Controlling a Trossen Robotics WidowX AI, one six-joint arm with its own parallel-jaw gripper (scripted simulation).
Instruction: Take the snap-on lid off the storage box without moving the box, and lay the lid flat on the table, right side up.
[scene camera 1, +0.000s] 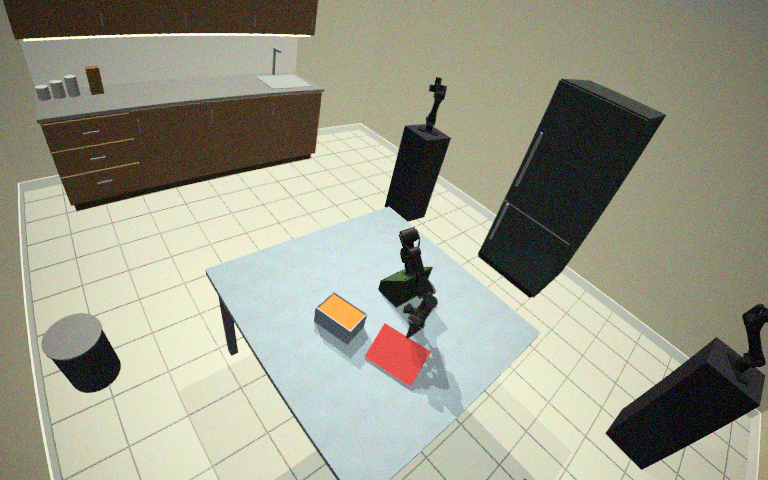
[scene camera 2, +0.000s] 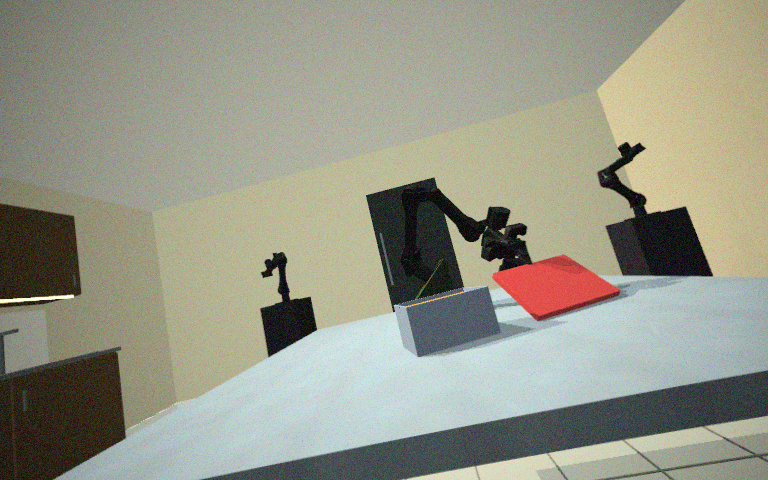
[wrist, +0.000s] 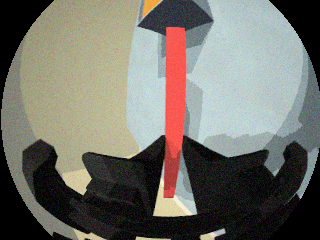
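I can see my gripper (scene camera 2: 530, 267), and from the wrist there is my gripper (wrist: 173, 139) once more. A red lid (scene camera 2: 546, 288) is here too. I find the lid (scene camera 1: 403, 358) in another view, and the wrist view gives me the lid (wrist: 175, 80) as well.
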